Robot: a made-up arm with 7 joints. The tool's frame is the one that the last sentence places.
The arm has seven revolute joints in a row. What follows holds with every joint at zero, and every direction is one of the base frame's. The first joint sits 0.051 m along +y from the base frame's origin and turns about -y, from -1.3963 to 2 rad. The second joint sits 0.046 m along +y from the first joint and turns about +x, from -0.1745 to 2 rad. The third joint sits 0.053 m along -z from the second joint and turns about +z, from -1.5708 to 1.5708 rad. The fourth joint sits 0.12 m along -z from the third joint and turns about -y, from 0 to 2.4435 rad. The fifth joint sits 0.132 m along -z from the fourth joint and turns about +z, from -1.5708 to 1.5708 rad. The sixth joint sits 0.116 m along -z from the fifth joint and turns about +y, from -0.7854 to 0.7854 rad. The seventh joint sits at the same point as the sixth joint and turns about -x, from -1.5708 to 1.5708 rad. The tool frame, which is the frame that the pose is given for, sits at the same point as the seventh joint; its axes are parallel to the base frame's.
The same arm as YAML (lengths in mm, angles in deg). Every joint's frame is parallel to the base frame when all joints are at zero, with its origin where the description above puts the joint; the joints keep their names.
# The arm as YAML. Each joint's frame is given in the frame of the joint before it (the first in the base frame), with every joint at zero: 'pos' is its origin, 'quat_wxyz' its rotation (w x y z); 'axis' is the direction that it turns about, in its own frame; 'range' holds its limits. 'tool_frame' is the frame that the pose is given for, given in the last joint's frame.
length_unit: mm
angle_unit: deg
joints:
  - joint: joint 1
    pos: [0.0, 51.0, 0.0]
    quat_wxyz: [1.0, 0.0, 0.0, 0.0]
    axis: "-y"
    range: [-80.0, 114.59]
  - joint: joint 2
    pos: [0.0, 46.0, 0.0]
    quat_wxyz: [1.0, 0.0, 0.0, 0.0]
    axis: "+x"
    range: [-10.0, 114.59]
  - joint: joint 3
    pos: [0.0, 0.0, -53.0]
    quat_wxyz: [1.0, 0.0, 0.0, 0.0]
    axis: "+z"
    range: [-90.0, 90.0]
  - joint: joint 4
    pos: [0.0, 0.0, -120.0]
    quat_wxyz: [1.0, 0.0, 0.0, 0.0]
    axis: "-y"
    range: [0.0, 140.0]
  - joint: joint 5
    pos: [0.0, 0.0, -132.0]
    quat_wxyz: [1.0, 0.0, 0.0, 0.0]
    axis: "+z"
    range: [-90.0, 90.0]
  - joint: joint 6
    pos: [0.0, 0.0, -116.0]
    quat_wxyz: [1.0, 0.0, 0.0, 0.0]
    axis: "+y"
    range: [-45.0, 45.0]
  - joint: joint 7
    pos: [0.0, 0.0, 0.0]
    quat_wxyz: [1.0, 0.0, 0.0, 0.0]
    axis: "-x"
    range: [-90.0, 90.0]
tool_frame:
  pos: [0.0, 0.0, 0.0]
  quat_wxyz: [1.0, 0.0, 0.0, 0.0]

